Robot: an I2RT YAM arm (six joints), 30 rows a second.
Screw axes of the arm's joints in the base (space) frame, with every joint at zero. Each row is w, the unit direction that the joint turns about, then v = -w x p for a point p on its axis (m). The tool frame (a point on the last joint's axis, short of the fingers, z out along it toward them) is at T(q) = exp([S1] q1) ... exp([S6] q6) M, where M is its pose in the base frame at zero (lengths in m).
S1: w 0 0 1 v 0 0 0
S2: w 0 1 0 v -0.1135 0 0.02
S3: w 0 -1 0 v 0.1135 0 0.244
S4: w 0 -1 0 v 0.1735 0 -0.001
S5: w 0 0 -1 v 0 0.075 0
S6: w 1 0 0 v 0 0.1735 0
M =
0 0 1 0.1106
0 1 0 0
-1 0 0 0.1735
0 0 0 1
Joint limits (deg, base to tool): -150..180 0..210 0..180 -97..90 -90..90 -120..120
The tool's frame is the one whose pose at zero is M.
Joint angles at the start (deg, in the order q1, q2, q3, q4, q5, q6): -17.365 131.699 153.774 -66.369 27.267 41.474
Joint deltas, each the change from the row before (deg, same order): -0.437 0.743 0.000 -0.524 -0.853 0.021; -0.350 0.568 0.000 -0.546 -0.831 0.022; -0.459 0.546 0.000 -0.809 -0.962 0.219; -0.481 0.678 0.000 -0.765 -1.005 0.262; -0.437 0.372 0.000 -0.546 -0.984 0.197; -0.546 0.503 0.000 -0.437 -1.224 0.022
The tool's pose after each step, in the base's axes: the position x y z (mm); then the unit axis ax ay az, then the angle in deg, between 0 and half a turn. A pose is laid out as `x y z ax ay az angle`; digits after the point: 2 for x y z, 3 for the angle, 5 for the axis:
450.92 -161.43 377.73 0.56939 0.80942 -0.14365 132.377
451.99 -164.37 372.31 0.56775 0.81122 -0.13994 133.570
452.26 -167.95 366.71 0.56772 0.81205 -0.13519 134.999
452.97 -171.87 360.10 0.56811 0.81260 -0.13008 136.522
452.74 -175.12 356.25 0.56891 0.81298 -0.12415 137.551
452.85 -179.33 351.42 0.56879 0.81411 -0.11706 138.668

